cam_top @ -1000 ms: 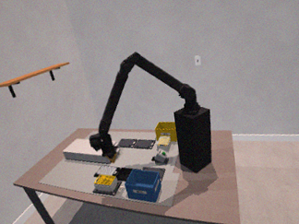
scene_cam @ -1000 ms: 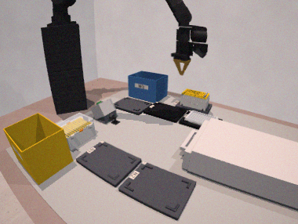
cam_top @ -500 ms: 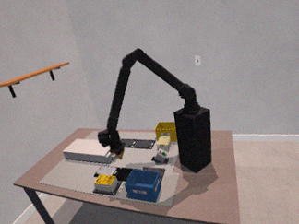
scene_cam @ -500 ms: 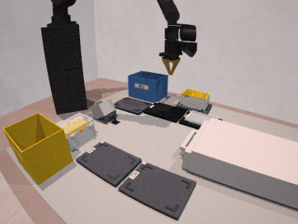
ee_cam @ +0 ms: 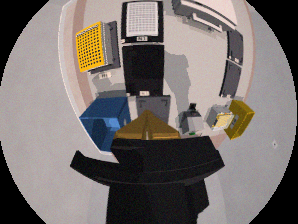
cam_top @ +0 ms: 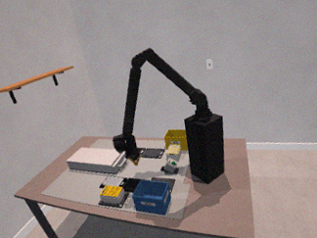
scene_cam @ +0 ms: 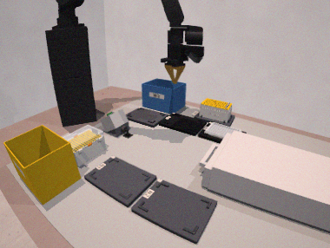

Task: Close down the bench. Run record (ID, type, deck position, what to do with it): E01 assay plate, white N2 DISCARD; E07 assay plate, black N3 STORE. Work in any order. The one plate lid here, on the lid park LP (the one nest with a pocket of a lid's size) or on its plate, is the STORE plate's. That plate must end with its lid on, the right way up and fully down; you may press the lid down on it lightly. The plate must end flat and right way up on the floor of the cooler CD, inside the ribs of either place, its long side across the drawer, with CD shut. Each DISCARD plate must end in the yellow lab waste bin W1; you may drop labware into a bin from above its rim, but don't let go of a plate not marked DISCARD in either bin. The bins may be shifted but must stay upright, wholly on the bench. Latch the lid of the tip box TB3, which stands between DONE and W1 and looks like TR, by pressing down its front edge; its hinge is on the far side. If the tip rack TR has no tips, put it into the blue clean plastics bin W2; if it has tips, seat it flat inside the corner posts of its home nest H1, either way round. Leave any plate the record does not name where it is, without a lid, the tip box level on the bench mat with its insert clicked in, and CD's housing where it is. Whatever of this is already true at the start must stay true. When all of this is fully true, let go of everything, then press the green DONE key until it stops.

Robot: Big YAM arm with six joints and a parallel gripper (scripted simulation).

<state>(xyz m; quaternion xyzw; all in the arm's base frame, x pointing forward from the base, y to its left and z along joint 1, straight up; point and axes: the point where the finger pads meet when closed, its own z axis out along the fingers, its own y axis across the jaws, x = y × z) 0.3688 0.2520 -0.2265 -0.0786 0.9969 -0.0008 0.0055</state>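
The DONE key block is 13 cm behind my hand, 21 cm to the right of it and 13 cm below it. Round my hand: dark lid park nest 12 cm behind, 4 cm to the right, 17 cm below; black slab 4 cm ahead, 2 cm to the left, 17 cm below; tip rack TR 10 cm ahead, 16 cm to the left, 12 cm below.
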